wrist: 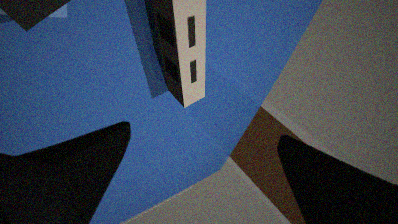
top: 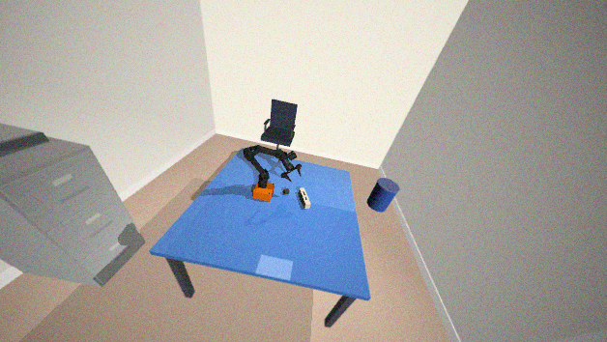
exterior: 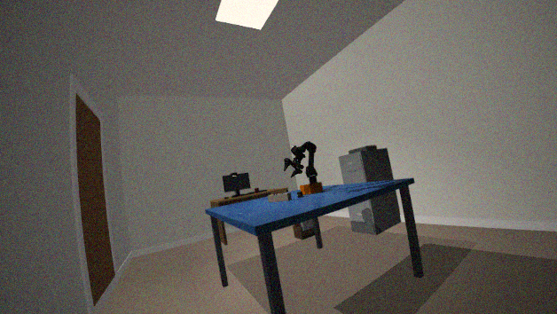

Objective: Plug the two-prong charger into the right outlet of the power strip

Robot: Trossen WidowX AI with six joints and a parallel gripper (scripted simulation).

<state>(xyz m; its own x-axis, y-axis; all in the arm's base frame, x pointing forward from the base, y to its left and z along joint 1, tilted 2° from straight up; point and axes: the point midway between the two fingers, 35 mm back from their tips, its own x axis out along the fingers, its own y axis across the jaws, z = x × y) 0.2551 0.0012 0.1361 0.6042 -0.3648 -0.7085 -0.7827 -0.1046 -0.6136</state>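
The black two-prong charger lies 50 mm behind my gripper tip, 40 mm to the left of it and 180 mm below it.
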